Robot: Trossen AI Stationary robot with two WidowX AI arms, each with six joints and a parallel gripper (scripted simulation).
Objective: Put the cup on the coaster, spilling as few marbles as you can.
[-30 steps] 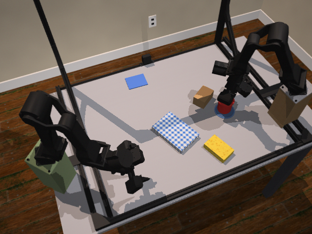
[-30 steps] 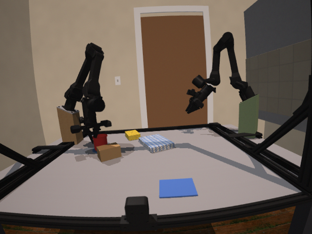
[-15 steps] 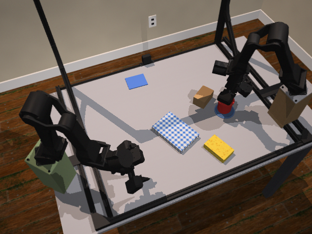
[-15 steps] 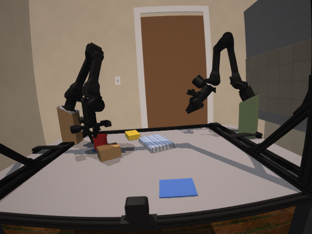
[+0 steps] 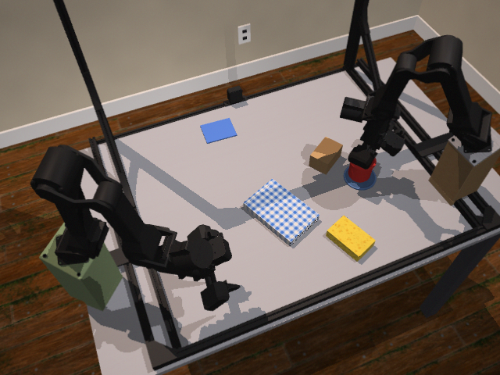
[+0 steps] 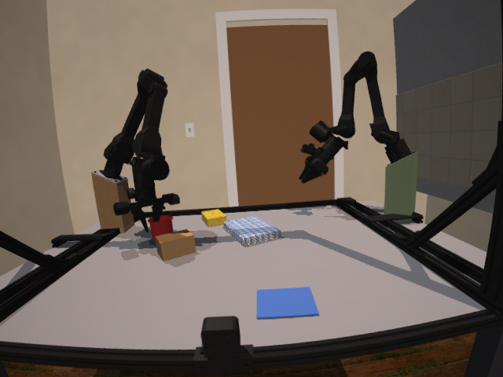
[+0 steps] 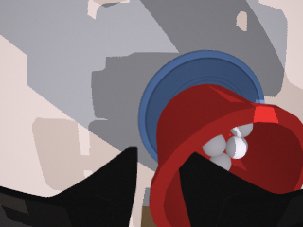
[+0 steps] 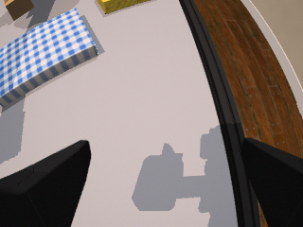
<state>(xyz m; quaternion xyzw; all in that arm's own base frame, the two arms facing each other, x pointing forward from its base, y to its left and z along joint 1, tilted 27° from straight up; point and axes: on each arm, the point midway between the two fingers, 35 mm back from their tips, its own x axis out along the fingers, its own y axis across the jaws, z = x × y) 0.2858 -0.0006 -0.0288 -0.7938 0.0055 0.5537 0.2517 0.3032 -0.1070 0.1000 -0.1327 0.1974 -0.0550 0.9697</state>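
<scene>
My left gripper is now 2 cm short of the cup, 3 cm to the left of it and 4 cm above it. From my left hand the other things lie so: brown box (6 cm behind, 10 cm to the right, 5 cm below); flat blue coaster (29 cm behind, 38 cm to the right, 7 cm below).
</scene>
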